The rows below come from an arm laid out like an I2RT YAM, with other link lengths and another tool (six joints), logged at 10 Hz.
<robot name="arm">
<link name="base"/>
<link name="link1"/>
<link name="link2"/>
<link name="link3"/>
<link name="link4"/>
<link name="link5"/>
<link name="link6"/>
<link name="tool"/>
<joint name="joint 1" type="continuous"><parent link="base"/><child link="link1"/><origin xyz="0 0 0.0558" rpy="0 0 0"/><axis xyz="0 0 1"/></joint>
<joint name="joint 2" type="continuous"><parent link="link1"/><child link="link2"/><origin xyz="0.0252 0.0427 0.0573" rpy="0 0 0"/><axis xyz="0 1 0"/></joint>
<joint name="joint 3" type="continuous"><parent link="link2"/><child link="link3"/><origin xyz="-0.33 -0.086 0" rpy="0 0 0"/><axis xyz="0 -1 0"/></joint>
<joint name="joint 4" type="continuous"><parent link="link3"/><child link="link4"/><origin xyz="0.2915 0.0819 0.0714" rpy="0 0 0"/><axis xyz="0 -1 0"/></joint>
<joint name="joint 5" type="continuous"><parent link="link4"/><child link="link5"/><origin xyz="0.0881 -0.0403 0.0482" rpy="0 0 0"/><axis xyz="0 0 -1"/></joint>
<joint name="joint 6" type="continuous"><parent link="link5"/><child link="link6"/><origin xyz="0.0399 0 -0.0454" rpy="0 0 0"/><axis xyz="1 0 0"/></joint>
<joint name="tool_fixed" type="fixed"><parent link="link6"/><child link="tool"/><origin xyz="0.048 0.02 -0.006" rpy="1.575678 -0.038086 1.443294"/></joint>
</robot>
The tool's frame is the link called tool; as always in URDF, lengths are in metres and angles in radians. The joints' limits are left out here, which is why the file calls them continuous.
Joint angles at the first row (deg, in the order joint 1, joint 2, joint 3, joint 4, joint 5, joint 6):
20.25 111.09 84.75 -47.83 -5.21 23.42
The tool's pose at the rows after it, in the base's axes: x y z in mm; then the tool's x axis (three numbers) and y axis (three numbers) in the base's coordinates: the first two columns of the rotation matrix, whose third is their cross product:
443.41, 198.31, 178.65, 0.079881, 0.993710, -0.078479, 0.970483, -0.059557, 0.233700
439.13, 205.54, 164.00, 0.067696, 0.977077, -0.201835, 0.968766, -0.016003, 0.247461
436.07, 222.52, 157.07, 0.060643, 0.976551, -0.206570, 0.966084, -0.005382, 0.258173
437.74, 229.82, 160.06, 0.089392, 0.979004, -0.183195, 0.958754, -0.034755, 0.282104
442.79, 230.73, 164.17, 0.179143, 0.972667, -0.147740, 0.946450, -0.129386, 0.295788
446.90, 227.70, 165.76, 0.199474, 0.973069, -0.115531, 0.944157, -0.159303, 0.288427
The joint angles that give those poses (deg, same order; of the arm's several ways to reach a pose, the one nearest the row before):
22.48 111.81 84.62 -49.47 3.46 23.07
24.75 113.38 84.57 -50.26 10.44 23.09
26.87 114.35 84.58 -49.15 11.29 24.56
27.55 114.21 84.73 -47.99 11.27 26.72
27.40 114.21 85.32 -47.81 11.14 31.92
26.59 114.21 85.49 -47.40 9.50 32.75

